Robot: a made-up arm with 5 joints.
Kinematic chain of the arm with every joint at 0, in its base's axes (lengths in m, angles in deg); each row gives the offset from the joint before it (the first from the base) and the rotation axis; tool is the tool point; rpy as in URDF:
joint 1: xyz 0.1 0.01 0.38 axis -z
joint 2: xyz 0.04 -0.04 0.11 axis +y
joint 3: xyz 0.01 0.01 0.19 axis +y
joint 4: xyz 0.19 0 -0.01 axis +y
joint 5: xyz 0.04 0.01 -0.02 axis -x
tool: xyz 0 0.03 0.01 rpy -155.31 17.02 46.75
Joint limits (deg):
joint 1: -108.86..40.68
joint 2: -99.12..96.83
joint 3: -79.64..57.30
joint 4: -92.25..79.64
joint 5: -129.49..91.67
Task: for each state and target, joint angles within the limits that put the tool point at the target. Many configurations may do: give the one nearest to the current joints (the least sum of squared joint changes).
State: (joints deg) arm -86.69 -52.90 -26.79 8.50 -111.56
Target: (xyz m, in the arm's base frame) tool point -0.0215 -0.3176 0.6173
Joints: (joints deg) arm -63.30 -90.56 -60.04 3.61 -107.75
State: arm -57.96 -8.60 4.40 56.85 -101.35
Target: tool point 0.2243 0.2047 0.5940
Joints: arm -66.33 -7.41 19.58 60.24 -101.31
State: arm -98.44 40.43 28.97 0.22 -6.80
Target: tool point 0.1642 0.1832 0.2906
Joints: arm -67.23 78.84 18.71 -1.90 -9.92
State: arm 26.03 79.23 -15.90 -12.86 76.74
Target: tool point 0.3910 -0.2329 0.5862
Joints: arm 39.41 30.43 -27.15 -9.86 75.70
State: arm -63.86 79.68 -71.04 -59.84 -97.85
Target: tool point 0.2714 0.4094 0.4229
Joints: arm -71.43 91.13 -69.27 -51.84 -100.46
